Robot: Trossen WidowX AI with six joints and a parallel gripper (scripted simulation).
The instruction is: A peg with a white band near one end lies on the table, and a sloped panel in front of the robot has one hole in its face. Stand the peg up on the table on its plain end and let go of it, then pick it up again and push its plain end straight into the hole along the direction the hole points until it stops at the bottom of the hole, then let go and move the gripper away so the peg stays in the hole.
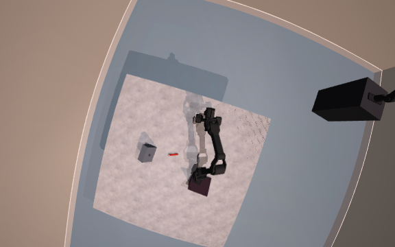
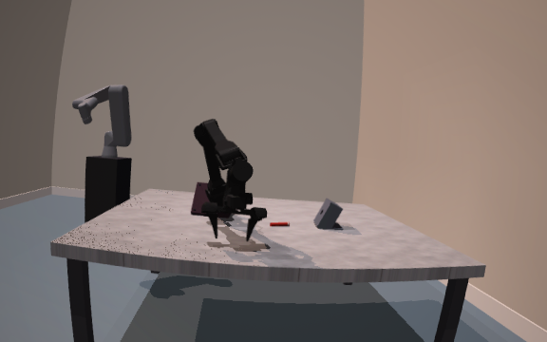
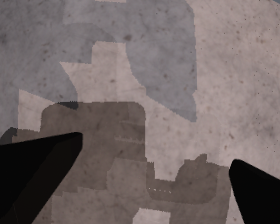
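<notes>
The red peg is 400 mm to the left of my gripper tip, 150 mm ahead of it and 20 mm below it. From my gripper tip the other things lie so: sloped panel: 470 mm to the left, 320 mm ahead, 20 mm above.
</notes>
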